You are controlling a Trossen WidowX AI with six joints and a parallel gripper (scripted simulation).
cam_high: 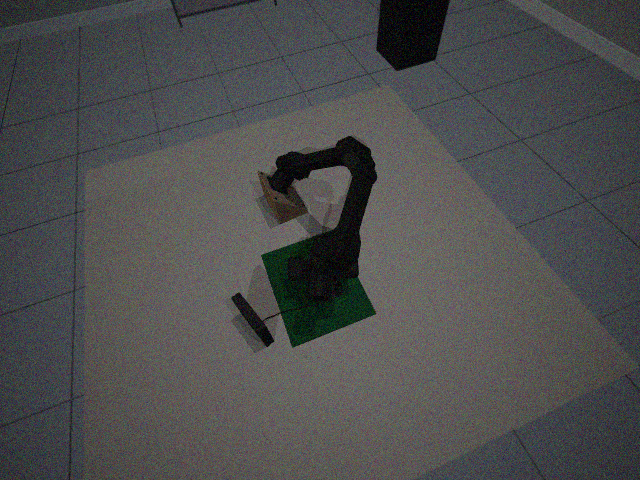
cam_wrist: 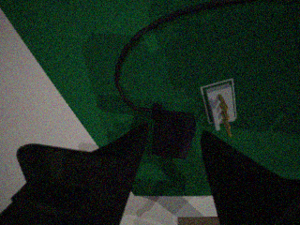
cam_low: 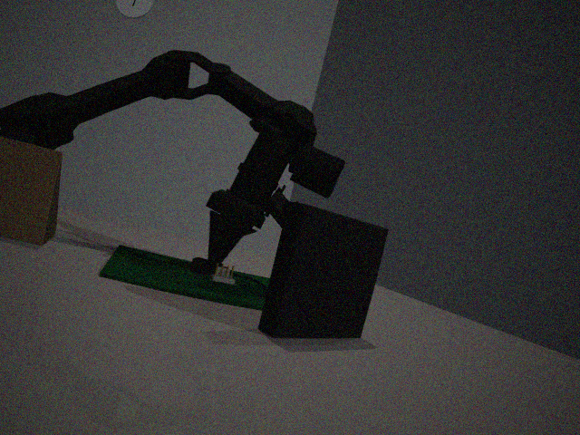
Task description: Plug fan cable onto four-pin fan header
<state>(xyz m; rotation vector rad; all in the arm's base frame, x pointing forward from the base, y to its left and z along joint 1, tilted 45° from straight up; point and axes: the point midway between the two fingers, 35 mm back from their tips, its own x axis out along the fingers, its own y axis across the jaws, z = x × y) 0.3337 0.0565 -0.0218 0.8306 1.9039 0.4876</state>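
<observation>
Now: gripper tip 10 mm past the black plug and 10 mm above it. Round my gripper tip: green board (10 mm ahead, 30 mm to the right, 30 mm below); then white four-pin fan header (10 mm ahead, 40 mm to the right, 20 mm below); then black fan (70 mm ahead, 210 mm to the right, 40 mm above).
</observation>
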